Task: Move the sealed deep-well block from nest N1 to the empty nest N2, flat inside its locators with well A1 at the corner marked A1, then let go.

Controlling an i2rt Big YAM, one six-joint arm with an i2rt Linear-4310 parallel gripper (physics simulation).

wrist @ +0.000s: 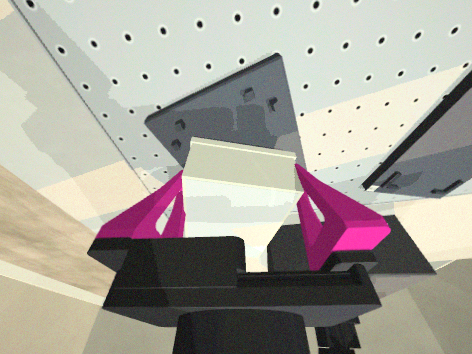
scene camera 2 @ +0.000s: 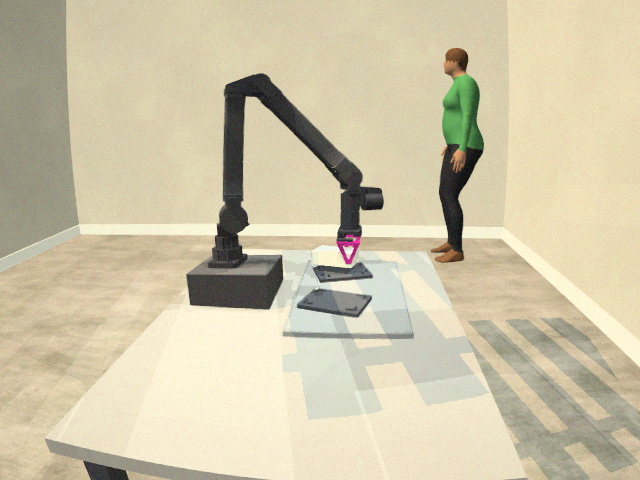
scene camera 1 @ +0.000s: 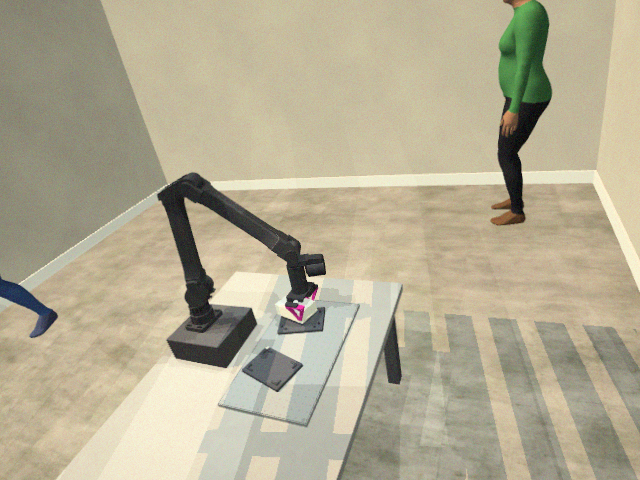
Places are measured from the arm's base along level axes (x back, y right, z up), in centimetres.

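Pixels of known places: gripper, fingertip midpoint: [wrist: 239,172] [scene camera 2: 349,259] [scene camera 1: 305,312]; arm's base, origin of the base link: [scene camera 2: 228,263] [scene camera 1: 204,321].
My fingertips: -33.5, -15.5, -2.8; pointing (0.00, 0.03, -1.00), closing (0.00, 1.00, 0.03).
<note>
Ahead of a thing's pixels: the offset from my fingertips to its top centre, as dx, dy, dz.
My gripper [scene camera 1: 300,310] [scene camera 2: 349,252] [wrist: 239,172], with magenta fingers, is shut on the white sealed deep-well block @[+4.3, -1.0, +3.2] [scene camera 1: 310,310] [scene camera 2: 328,256] [wrist: 238,165], gripping it by two opposite sides. The block hangs slightly tilted over the back left part of the far dark nest @[+2.2, +0.5, -2.3] [scene camera 1: 315,325] [scene camera 2: 347,272] [wrist: 217,105], whose locator pegs show bare in the wrist view. I cannot tell whether the block touches that nest. The near dark nest @[+1.8, +23.6, -2.7] [scene camera 1: 272,368] [scene camera 2: 334,301] [wrist: 392,172] lies empty. No nest labels or A1 mark are readable.
Both nests sit on a perforated grey plate @[-1.5, +13.7, -4.4] [scene camera 1: 328,362] [scene camera 2: 385,305] [wrist: 340,35] on the table. The arm's black base [scene camera 1: 213,333] [scene camera 2: 234,281] stands to the left of the plate. A person in a green top [scene camera 1: 523,95] [scene camera 2: 461,143] stands on the floor beyond the table.
</note>
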